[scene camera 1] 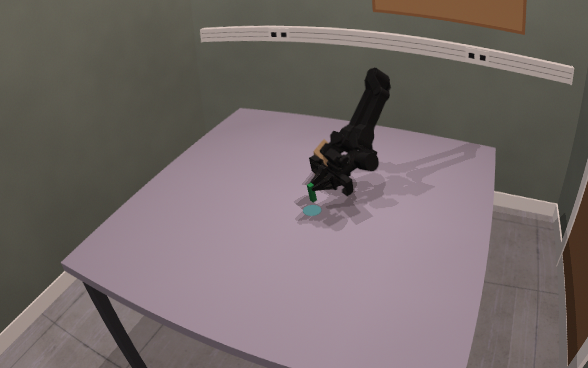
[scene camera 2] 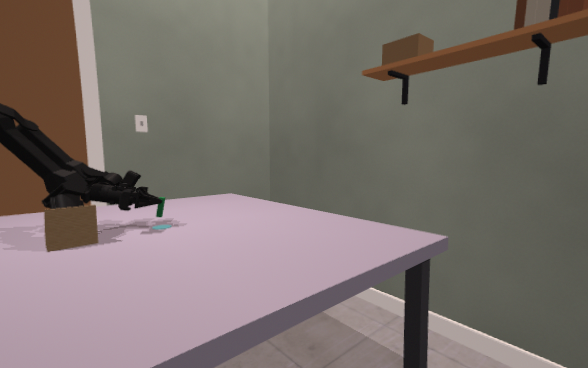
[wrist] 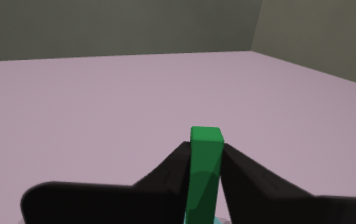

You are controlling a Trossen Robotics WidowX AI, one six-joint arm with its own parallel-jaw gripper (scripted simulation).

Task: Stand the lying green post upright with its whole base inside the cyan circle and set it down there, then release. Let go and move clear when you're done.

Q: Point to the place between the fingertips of my gripper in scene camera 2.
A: At 162,201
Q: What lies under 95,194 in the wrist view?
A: My gripper.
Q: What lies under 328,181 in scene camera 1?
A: My gripper.
